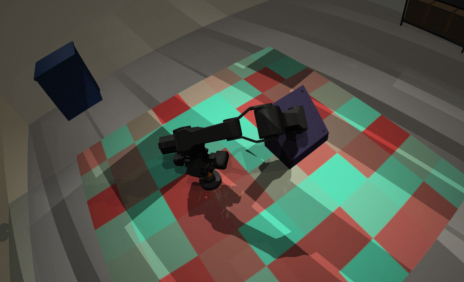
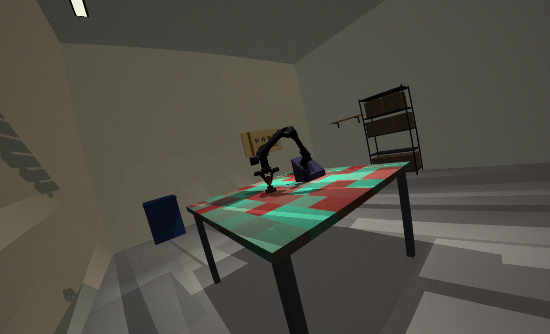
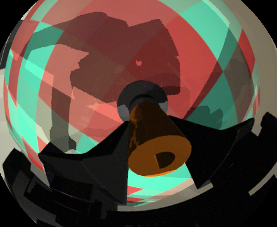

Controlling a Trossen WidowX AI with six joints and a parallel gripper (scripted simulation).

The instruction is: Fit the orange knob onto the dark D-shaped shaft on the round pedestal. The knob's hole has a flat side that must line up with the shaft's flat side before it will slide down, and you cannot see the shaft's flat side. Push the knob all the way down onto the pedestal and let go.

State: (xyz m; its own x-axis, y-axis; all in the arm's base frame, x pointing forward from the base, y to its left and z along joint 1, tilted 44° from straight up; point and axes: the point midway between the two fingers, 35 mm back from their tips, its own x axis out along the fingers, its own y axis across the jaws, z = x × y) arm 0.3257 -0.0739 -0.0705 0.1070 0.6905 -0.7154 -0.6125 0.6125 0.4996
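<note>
Now: gripper tip 20 mm below the orange knob. Also, from my gripper tip: round dark pedestal (40 mm below).
</note>
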